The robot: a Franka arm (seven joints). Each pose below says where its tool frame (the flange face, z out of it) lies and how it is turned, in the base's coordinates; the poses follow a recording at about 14 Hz.
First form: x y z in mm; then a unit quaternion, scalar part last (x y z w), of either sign.
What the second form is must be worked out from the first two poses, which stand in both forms.
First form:
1: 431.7 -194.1 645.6 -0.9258 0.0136 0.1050 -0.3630
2: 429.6 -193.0 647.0 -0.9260 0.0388 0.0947 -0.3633
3: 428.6 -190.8 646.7 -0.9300 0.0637 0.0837 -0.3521
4: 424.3 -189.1 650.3 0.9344 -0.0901 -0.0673 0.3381
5: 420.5 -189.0 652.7 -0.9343 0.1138 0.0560 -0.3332
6: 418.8 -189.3 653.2 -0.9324 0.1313 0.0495 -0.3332
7: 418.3 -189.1 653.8 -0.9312 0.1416 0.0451 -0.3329
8: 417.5 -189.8 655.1 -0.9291 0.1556 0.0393 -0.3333
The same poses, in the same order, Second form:
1: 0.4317 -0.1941 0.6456 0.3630 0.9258 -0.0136 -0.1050
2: 0.4296 -0.1930 0.6470 0.3633 0.9260 -0.0388 -0.0947
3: 0.4286 -0.1908 0.6467 0.3521 0.9300 -0.0637 -0.0837
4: 0.4243 -0.1891 0.6503 0.3381 0.9344 -0.0901 -0.0673
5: 0.4205 -0.1890 0.6527 0.3332 0.9343 -0.1138 -0.0560
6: 0.4188 -0.1893 0.6532 0.3332 0.9324 -0.1313 -0.0495
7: 0.4183 -0.1891 0.6538 0.3329 0.9312 -0.1416 -0.0451
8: 0.4175 -0.1898 0.6551 0.3333 0.9291 -0.1556 -0.0393
